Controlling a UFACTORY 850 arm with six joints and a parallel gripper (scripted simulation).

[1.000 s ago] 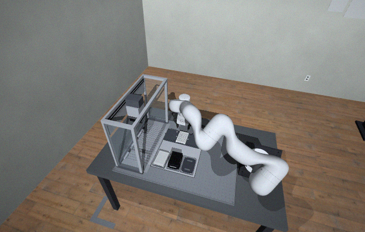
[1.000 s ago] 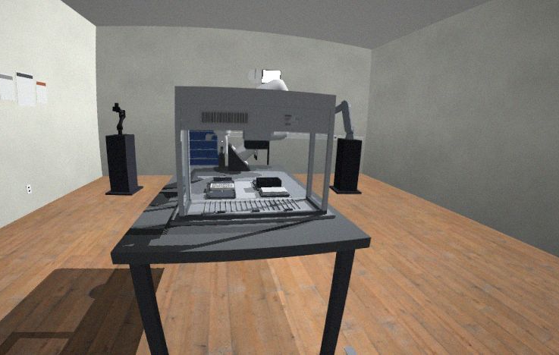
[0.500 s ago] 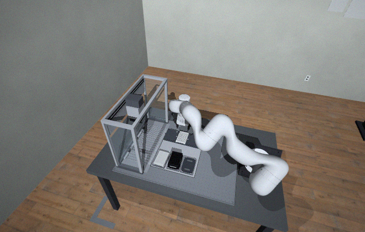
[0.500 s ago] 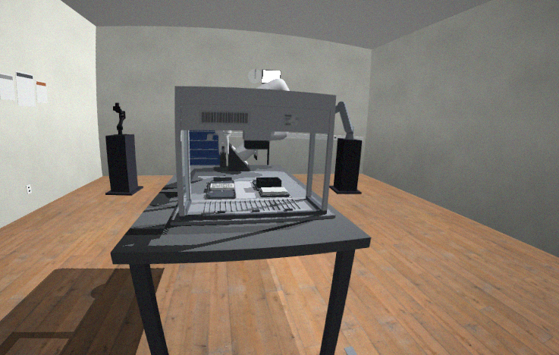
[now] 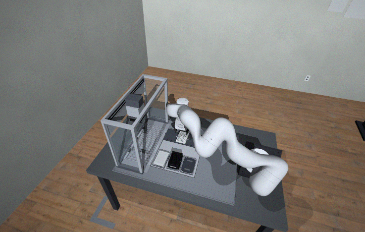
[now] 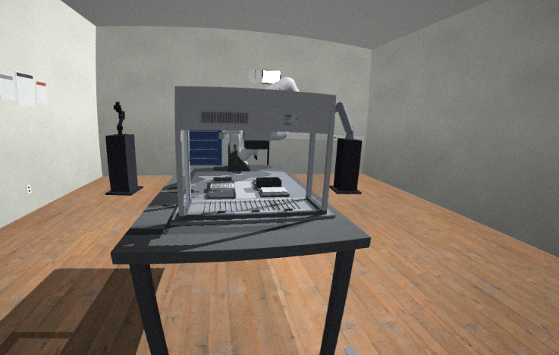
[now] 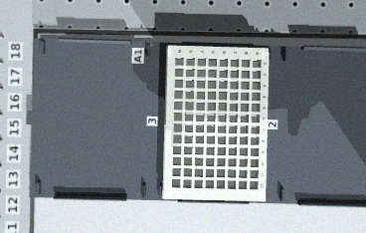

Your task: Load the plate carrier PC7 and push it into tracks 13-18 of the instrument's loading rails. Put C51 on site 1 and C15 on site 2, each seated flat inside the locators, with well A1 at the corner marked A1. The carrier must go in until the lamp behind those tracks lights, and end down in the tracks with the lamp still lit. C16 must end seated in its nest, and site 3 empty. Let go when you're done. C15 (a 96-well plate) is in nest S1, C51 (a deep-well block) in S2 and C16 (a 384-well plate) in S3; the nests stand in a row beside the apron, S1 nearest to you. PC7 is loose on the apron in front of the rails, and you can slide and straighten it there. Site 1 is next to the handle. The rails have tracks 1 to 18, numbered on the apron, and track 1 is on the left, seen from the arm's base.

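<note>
Now: the black deep-well block C51 190 mm to the left of my hand, 110 mm below it and 30 mm behind it. Also, from my hand: plate carrier PC7 (130 mm below, 60 mm to the right); nest S2 (190 mm to the left, 140 mm below, 30 mm behind); white 96-well plate C15 (130 mm below, 60 mm to the right, 10 mm ahead).
</note>
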